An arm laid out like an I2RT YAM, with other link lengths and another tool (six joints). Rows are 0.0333 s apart.
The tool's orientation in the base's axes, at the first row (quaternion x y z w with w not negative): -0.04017 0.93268 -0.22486 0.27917
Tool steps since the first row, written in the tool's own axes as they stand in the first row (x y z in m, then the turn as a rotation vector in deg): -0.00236 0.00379 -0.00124 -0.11 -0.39 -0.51; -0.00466 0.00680 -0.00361 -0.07 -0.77 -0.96; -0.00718 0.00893 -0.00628 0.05 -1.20 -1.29; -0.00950 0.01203 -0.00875 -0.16 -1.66 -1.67; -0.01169 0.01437 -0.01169 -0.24 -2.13 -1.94; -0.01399 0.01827 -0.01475 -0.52 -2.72 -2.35; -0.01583 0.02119 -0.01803 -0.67 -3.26 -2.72
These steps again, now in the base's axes. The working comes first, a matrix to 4 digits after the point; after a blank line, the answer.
The tool's axes in the first row as the columns of a matrix, in the base's axes (used below as rounded here):
-0.8409 0.0506 0.5388
-0.2005 0.8956 -0.3970
-0.5027 -0.4419 -0.7430

0.00151 0.00436 0.00043 -0.20 -0.12 0.61; 0.00232 0.00846 0.00202 -0.50 -0.29 1.09; 0.00311 0.01193 0.00433 -0.80 -0.57 1.46; 0.00388 0.01615 0.00596 -0.85 -0.79 2.05; 0.00426 0.01985 0.00821 -0.95 -1.09 2.50; 0.00474 0.02502 0.00992 -0.97 -1.40 3.21; 0.00467 0.02931 0.01199 -1.07 -1.71 3.80
